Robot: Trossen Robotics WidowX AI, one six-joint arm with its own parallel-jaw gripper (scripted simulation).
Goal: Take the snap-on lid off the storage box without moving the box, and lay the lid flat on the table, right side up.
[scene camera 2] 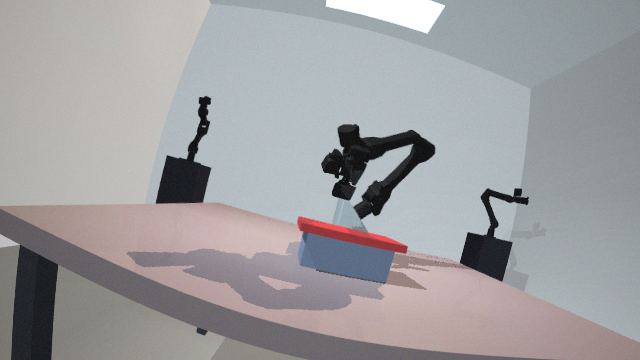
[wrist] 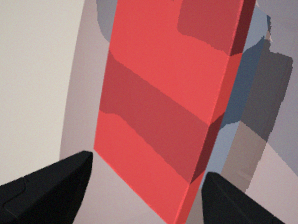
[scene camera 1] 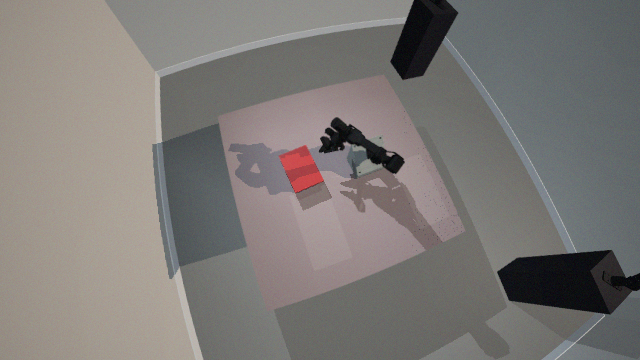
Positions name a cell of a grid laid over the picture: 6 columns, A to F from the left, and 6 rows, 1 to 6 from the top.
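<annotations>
A flat red lid is here: I see it in scene camera 2 (D4). The lid appears in scene camera 1 (C3) too, and again in the wrist view (D3).
</annotations>
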